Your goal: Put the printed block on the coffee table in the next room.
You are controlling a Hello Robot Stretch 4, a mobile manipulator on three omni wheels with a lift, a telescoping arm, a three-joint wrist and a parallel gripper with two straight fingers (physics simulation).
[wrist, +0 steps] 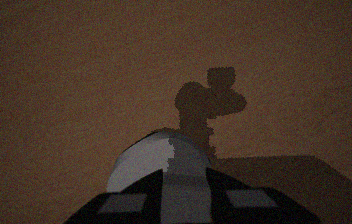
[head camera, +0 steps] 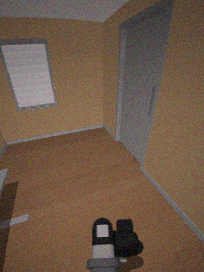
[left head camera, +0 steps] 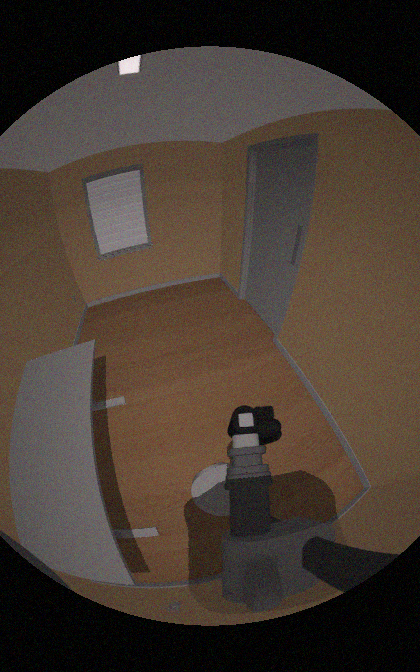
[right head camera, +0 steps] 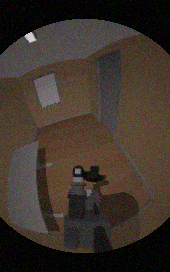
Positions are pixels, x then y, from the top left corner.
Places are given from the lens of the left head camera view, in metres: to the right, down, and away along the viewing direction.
grey door (left head camera: 280,173): 0.68, -1.55, 1.14
white table (left head camera: 59,508): -0.72, 0.83, 0.35
window (left head camera: 115,200): -1.30, -1.87, 1.77
The marked spots on the white table and the window are 3.11 m apart.
